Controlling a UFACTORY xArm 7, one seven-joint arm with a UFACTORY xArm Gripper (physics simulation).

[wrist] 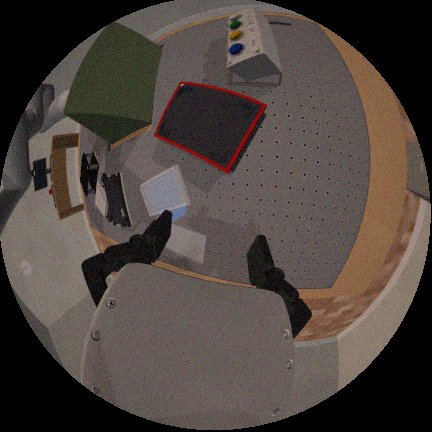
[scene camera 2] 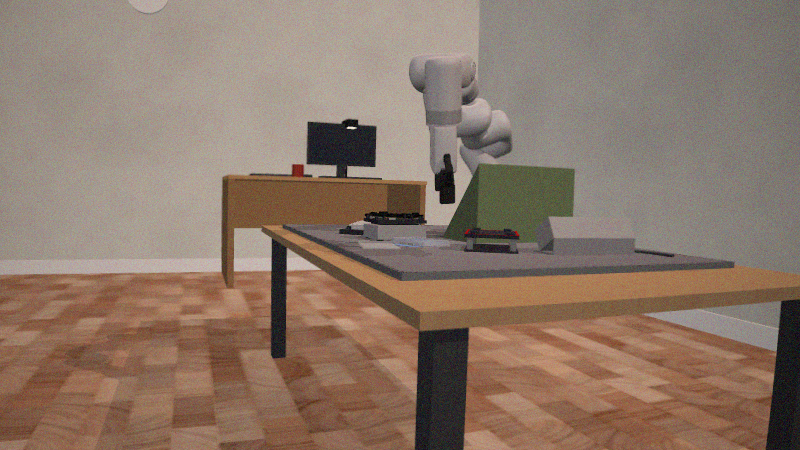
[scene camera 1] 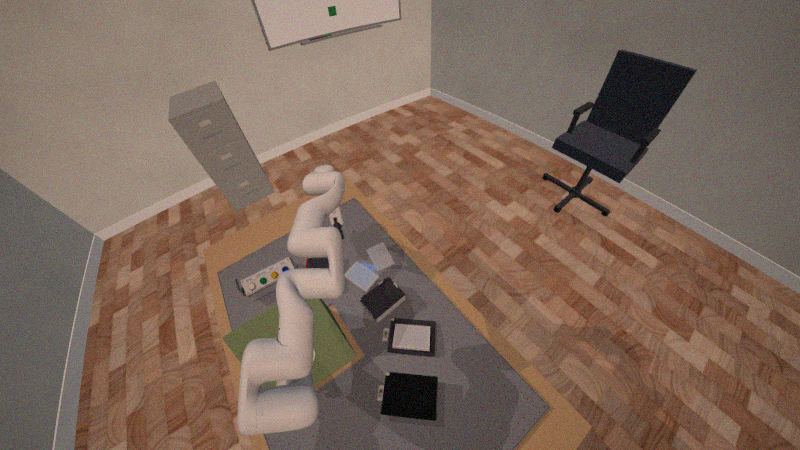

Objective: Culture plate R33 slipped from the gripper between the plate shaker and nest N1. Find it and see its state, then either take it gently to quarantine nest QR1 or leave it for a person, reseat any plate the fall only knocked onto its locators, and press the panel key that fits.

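Frame: origin at the arm's base, x back, y right, z up, level; metres.
Seen in the pictures: gripper, fingertip midpoint: [wrist: 212, 234] [scene camera 2: 444, 196]; arm's base, link origin: [wrist: 105, 87] [scene camera 2: 505, 210].
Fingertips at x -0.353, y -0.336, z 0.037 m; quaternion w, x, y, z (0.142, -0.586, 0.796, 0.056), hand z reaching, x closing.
Pixels of each thing's top centre, then the offset from my fingertips to it. "*": a spot on its surface instead.
- clear gridded plate, top centre: [wrist: 158, 193] [scene camera 2: 420, 238] [scene camera 1: 360, 275] dx +0.013, dy +0.166, dz -0.106 m
- blue patch, surface spot: [wrist: 178, 213] * dx -0.034, dy +0.126, dz -0.120 m
- red-edged nest, top centre: [wrist: 198, 115] [scene camera 2: 492, 229] [scene camera 1: 318, 268] dx +0.147, dy +0.047, dz -0.075 m
- pale plate, top centre: [scene camera 1: 411, 336] [wrist: 99, 199] dx -0.004, dy +0.497, dz -0.084 m
- grey box with a black top, surface spot: [scene camera 2: 394, 231] * dx -0.019, dy +0.267, dz -0.096 m
- black nest, top centre: [scene camera 2: 394, 212] [scene camera 1: 409, 395] [wrist: 81, 174] dx +0.112, dy +0.642, dz -0.060 m
- key panel, top centre: [scene camera 2: 585, 216] [scene camera 1: 265, 271] dx +0.341, dy -0.050, dz -0.037 m
A clear gridded plate [scene camera 1: 360, 276] [wrist: 163, 191], apparently R33, lies on the mat, with a blue patch [wrist: 178, 213] at its edge. A separate pale, flat, lid-like piece [scene camera 1: 380, 255] [scene camera 2: 379, 244] [wrist: 186, 243] lies beside it. The red-edged nest [scene camera 2: 491, 233] [wrist: 210, 125], apparently QR1, holds no plate. My gripper [scene camera 1: 339, 228] [scene camera 2: 446, 195] [wrist: 212, 234] is open and empty above the mat; in the wrist view its left finger overlaps the blue patch's edge. A pale plate [scene camera 1: 411, 338] sits in a black nest; its seating is unclear. Nest labels are unreadable.
A grey box with a black top [scene camera 1: 382, 298] [scene camera 2: 394, 231] [wrist: 116, 200], apparently the shaker, stands near the loose plate. Another black nest [scene camera 1: 409, 396] lies beyond. The key panel [scene camera 1: 266, 276] [scene camera 2: 587, 241] [wrist: 252, 47] and a tall green block [scene camera 2: 525, 201] [wrist: 117, 82] stand nearby.
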